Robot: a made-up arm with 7 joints.
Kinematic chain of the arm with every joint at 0, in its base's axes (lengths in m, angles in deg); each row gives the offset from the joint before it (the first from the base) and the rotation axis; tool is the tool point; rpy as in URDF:
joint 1: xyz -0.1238 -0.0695 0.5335 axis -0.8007 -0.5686 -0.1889
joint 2: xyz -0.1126 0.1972 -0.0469 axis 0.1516 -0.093 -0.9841
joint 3: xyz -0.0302 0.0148 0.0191 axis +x
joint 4: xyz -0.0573 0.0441 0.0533 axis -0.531 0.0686 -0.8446
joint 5: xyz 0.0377 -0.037 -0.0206 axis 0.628 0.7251 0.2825
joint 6: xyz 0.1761 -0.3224 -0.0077 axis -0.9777 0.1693 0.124
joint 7: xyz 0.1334 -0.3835 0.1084 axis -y
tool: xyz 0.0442 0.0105 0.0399 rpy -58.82 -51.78 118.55
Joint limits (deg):
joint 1: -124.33..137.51
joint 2: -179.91..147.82
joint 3: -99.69..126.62
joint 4: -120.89..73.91
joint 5: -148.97..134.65
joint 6: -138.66..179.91
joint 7: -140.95..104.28
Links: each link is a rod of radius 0.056 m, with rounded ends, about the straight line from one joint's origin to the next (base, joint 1, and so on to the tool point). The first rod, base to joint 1, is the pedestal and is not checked.
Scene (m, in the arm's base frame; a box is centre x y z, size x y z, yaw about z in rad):
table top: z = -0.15
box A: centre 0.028 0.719 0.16 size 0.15 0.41 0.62 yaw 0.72
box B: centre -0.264 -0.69 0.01 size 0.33 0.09 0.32 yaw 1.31
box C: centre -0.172 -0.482 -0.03 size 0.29 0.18 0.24 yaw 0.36
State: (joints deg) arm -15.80 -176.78 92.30 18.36 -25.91 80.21 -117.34
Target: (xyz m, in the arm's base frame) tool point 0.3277 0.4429 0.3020
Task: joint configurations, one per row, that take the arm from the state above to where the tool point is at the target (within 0.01 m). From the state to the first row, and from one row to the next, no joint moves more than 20 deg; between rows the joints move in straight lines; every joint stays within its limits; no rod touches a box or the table.
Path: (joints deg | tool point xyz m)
1: -19.65 -166.52 98.02 0.03 -31.14 67.54 -120.23 | -0.2370 0.6825 0.2290
2: -23.50 -156.26 103.74 -18.31 -36.36 54.87 -123.11 | -0.2325 0.6119 0.1312
3: -27.34 -146.00 109.46 -36.64 -41.59 42.20 -126.00 | -0.3336 0.5314 0.0736
4: -31.19 -135.75 115.18 -54.97 -46.82 29.53 -128.89 | -0.5063 0.4887 0.1166
5: -35.04 -125.49 120.90 -73.30 -52.04 16.87 -131.77 | -0.6627 0.5101 0.2874
6: -38.89 -115.23 126.62 -91.64 -57.27 4.20 -134.66 | -0.7009 0.5823 0.5528
7: -32.29 -117.66 121.99 -73.17 -55.47 15.51 -132.64 | -0.6215 0.5134 0.2303
8: -25.69 -120.08 117.36 -54.70 -53.67 26.83 -130.61 | -0.4026 0.4274 0.0068
9: -19.09 -122.51 112.73 -36.23 -51.88 38.15 -128.59 | -0.1225 0.3581 -0.0676
10: -12.49 -124.94 108.09 -17.76 -50.08 49.47 -126.57 | 0.1297 0.3352 -0.0013
11: -5.88 -127.37 103.46 0.71 -48.28 60.78 -124.54 | 0.2873 0.3683 0.1475
12: 0.72 -129.79 98.83 19.18 -46.48 72.10 -122.52 | 0.3277 0.4428 0.3020

